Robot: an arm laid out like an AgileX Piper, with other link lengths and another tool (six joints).
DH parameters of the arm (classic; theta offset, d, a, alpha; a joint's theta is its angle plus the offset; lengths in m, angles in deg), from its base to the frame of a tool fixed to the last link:
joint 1: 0 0.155 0 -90
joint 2: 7.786 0 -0.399 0
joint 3: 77.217 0 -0.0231 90
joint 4: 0 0.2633 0 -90
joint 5: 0 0 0 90
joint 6: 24 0.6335 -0.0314 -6.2
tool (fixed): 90 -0.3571 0 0
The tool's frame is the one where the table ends.
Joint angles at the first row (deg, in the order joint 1, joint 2, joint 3, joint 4, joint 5, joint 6):
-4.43 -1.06 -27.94 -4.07 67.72 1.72
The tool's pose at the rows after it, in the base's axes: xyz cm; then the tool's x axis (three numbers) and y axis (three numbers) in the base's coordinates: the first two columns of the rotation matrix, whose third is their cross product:
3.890 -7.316 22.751 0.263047 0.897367 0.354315 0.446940 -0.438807 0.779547
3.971 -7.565 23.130 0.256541 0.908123 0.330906 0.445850 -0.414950 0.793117
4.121 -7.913 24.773 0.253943 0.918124 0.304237 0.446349 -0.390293 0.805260
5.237 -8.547 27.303 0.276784 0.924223 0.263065 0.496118 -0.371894 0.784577
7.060 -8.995 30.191 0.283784 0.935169 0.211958 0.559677 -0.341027 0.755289
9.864 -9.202 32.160 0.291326 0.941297 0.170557 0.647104 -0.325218 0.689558
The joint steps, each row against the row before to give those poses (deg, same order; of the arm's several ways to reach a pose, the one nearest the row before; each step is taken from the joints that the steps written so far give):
0.00 0.00 0.00 -0.86 -0.04 0.00
0.00 0.00 -0.10 -0.64 -0.38 -1.18
0.00 1.87 -2.06 -0.86 -0.08 -1.15
0.00 7.39 -3.89 -1.33 0.00 -0.79
0.00 8.43 -5.09 -0.81 0.67 -1.92
0.00 10.15 -5.22 0.00 1.33 -1.54

